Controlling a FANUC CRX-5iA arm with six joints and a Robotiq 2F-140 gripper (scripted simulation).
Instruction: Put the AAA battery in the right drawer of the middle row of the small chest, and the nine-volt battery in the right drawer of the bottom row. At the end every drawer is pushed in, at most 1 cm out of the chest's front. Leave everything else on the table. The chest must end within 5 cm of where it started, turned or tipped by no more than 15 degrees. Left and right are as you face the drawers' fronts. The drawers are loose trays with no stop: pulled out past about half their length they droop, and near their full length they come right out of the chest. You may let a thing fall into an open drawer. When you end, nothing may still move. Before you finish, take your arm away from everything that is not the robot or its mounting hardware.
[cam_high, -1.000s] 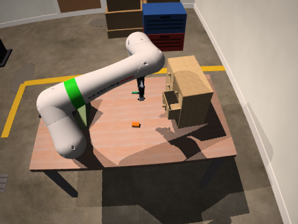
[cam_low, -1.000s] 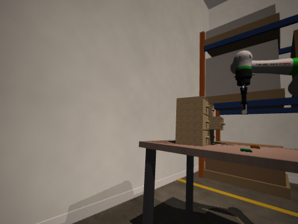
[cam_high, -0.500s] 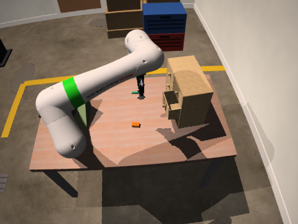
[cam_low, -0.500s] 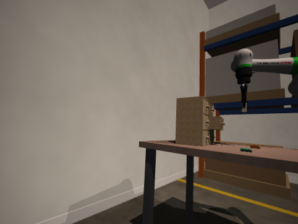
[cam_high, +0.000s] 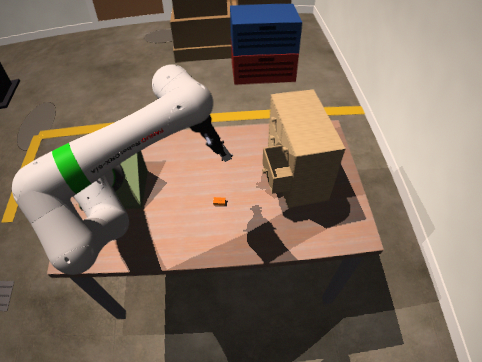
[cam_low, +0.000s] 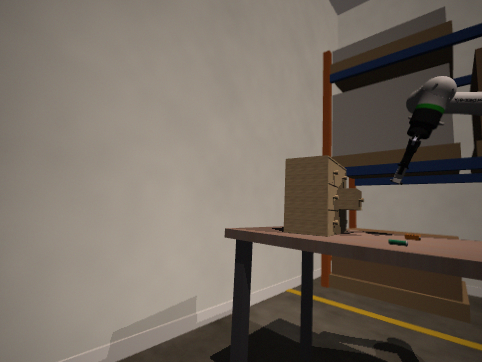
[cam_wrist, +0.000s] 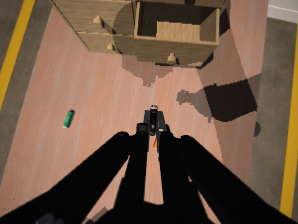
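My hand is 10 mm short of the dark item and 30 mm above it. Also, from my hand: orange nine-volt battery (40 mm behind, 30 mm to the right, 240 mm below); then green AAA battery (10 mm behind, 240 mm to the left, 240 mm below).
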